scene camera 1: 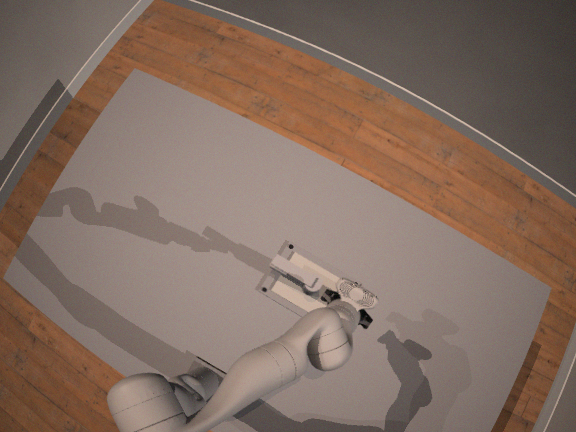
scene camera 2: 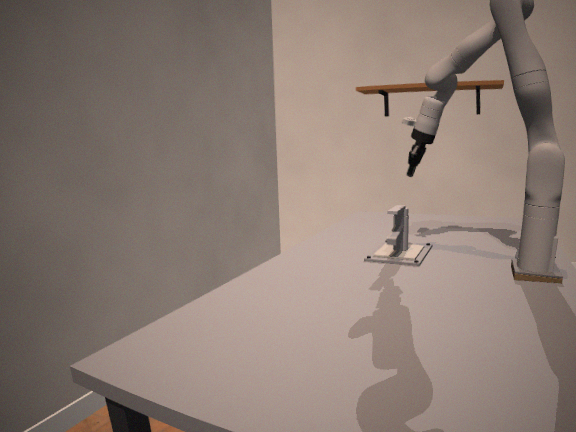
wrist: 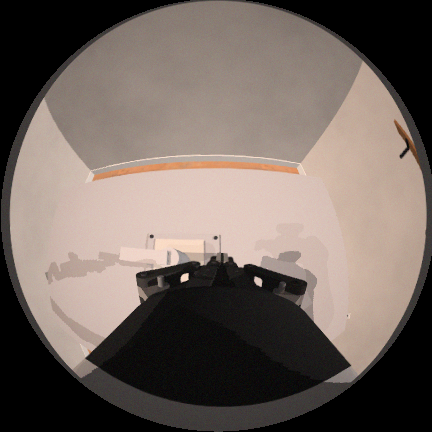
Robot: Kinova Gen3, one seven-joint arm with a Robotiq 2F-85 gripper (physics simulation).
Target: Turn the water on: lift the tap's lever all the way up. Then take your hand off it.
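Seen in the pictures: gripper, between the fingertips: (scene camera 2: pixel 409 176) (wrist: pixel 221 259); arm's base, origin of its link: (scene camera 1: pixel 203 381) (scene camera 2: pixel 534 267).
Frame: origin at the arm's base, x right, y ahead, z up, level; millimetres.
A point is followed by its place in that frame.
Note:
The light grey tap (scene camera 1: pixel 313 286) @(z 125, x 153, y 382 mm) (scene camera 2: pixel 405 230) @(z 57, x 131, y 374 mm) (wrist: pixel 179 257) @(z 113, x 171, y 391 mm) stands upright on a base plate (scene camera 1: pixel 285 250) @(z -15, x 38, y 457 mm) (scene camera 2: pixel 424 254) @(z -14, x 123, y 312 mm) (wrist: pixel 212 245) @(z -14, x 251, y 429 mm). Its lever (scene camera 1: pixel 292 271) @(z 133, x 88, y 393 mm) (scene camera 2: pixel 397 209) @(z 134, x 65, y 391 mm) (wrist: pixel 137 254) @(z 134, x 82, y 398 mm) is the bar at the top, looking roughly level; its exact angle is hard to tell. A shorter spout (scene camera 2: pixel 393 240) @(z 49, x 24, y 396 mm) sticks out below it in the second scene view. My gripper (scene camera 2: pixel 410 173) @(z 218, x 249, y 378 mm) (wrist: pixel 221 259) @(z 218, x 249, y 378 mm) is shut and empty. It points down at a slant above the tap, apart from the lever. In the first scene view my arm hides the fingertips and part of the plate.
The grey table (scene camera 1: pixel 200 150) @(z -22, x -341, y 622 mm) (scene camera 2: pixel 225 340) @(z -22, x -551, y 611 mm) (wrist: pixel 200 200) @(z -22, x 223, y 598 mm) carries the tap and the arm's base (scene camera 2: pixel 537 275) @(z -5, x -56, y 0 mm). A wooden shelf (scene camera 2: pixel 400 89) (wrist: pixel 404 134) is on the wall behind. Shadows of the arm fall across the table.

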